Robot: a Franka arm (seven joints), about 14 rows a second.
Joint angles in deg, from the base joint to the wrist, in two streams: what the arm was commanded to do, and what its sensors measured. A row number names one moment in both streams.
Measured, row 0:
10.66 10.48 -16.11 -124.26 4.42 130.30 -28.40
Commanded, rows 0 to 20:
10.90 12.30 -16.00 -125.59 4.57 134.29 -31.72
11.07 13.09 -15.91 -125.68 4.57 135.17 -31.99
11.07 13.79 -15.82 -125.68 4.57 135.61 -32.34
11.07 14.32 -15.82 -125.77 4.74 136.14 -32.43
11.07 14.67 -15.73 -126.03 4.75 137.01 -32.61
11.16 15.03 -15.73 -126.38 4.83 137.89 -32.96
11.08 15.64 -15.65 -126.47 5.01 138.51 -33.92
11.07 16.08 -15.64 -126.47 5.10 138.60 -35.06
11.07 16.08 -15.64 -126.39 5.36 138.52 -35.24
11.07 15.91 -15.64 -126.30 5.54 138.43 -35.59
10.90 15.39 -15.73 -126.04 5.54 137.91 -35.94
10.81 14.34 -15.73 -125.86 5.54 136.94 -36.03
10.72 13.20 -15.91 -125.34 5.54 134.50 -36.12
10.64 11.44 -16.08 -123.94 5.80 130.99 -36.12
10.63 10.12 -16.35 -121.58 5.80 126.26 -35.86
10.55 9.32 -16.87 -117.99 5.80 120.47 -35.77
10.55 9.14 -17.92 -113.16 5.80 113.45 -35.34
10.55 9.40 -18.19 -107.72 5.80 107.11 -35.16
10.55 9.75 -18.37 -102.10 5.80 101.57 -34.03
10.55 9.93 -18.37 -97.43 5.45 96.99 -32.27
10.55 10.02 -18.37 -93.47 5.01 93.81 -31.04
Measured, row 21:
10.60 8.40 -18.32 -102.35 4.85 100.93 -33.29
